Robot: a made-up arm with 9 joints. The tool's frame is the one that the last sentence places.
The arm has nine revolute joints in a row. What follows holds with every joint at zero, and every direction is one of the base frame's. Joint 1 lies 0.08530 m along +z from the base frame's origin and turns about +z. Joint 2 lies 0.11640 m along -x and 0.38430 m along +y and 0.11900 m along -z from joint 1 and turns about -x. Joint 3 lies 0.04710 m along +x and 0.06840 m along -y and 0.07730 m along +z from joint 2 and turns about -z. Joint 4 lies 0.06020 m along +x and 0.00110 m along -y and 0.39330 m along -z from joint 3 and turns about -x. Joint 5 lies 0.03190 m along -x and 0.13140 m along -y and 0.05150 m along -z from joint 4 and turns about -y. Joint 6 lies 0.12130 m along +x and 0.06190 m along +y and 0.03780 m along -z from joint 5 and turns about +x. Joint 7 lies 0.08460 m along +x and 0.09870 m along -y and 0.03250 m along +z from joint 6 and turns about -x. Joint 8 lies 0.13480 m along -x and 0.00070 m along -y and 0.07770 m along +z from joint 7 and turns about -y. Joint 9 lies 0.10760 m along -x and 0.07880 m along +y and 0.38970 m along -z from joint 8 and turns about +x. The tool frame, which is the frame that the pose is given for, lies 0.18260 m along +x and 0.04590 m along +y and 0.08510 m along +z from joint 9; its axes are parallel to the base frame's.
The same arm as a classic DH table. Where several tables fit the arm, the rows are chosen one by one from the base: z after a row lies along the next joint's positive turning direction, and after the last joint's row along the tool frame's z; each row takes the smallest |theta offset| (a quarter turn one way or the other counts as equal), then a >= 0, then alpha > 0; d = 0 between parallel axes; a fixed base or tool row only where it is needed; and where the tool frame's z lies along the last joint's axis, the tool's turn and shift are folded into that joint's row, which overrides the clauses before.
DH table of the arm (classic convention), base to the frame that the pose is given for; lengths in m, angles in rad. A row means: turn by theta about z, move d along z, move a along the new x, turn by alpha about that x. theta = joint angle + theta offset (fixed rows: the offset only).
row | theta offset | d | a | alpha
joint 1 | 1.5708 | -0.0337 | 0.3843 | -1.5708
joint 2 | 0 | 0.0693 | -0.0684 | -1.5708
joint 3 | 0 | 0.316 | -0.0011 | 1.5708
joint 4 | 1.5708 | -0.0283 | 0.0515 | -1.5708
joint 5 | 0 | 0.0695 | 0.0378 | -1.5708
joint 6 | 1.2527 | 0 | -0.1039 | 3.1416
joint 7 | 1.2527 | -0.0711 | -0.0777 | -1.5708
joint 8 | 0 | -0.0781 | 0.3897 | -1.5708
joint 9 | 1.5708 | 0.075 | 0.0459 | -1.5708
tool (fixed) | -1.5708 | 0.0851 | 0 | 0

